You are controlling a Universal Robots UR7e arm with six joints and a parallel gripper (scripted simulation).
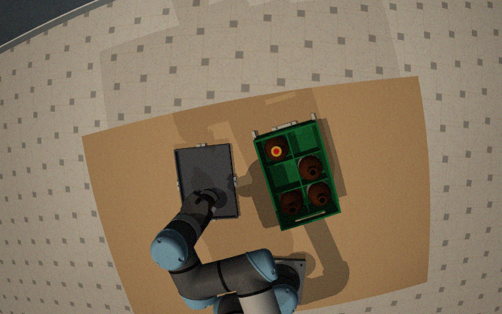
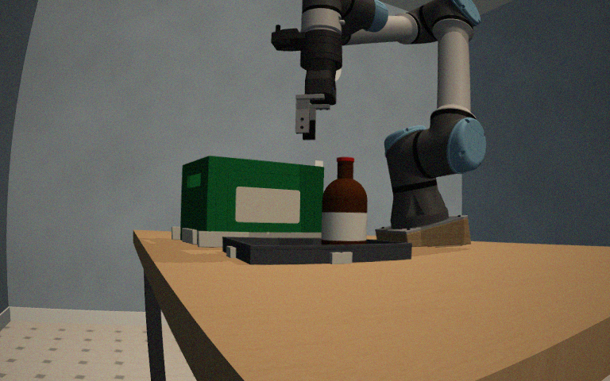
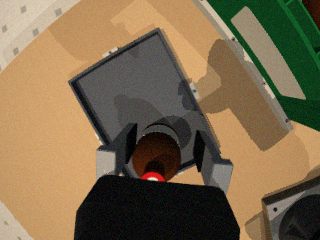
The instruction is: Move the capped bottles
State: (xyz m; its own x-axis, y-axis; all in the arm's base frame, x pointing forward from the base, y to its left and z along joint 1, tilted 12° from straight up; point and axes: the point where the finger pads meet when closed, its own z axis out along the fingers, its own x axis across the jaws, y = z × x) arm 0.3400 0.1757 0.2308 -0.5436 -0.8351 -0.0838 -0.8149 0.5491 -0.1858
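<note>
Now: the green crate 260 mm to the right of my hand, 130 mm below it and 30 mm ahead of it. The rest, counted from my hand: dark grey tray (200 mm below, 50 mm to the left); then open bottle (230 mm to the right, 130 mm below, 70 mm behind); then red-capped bottle (130 mm below, 50 mm to the left, 50 mm behind).
</note>
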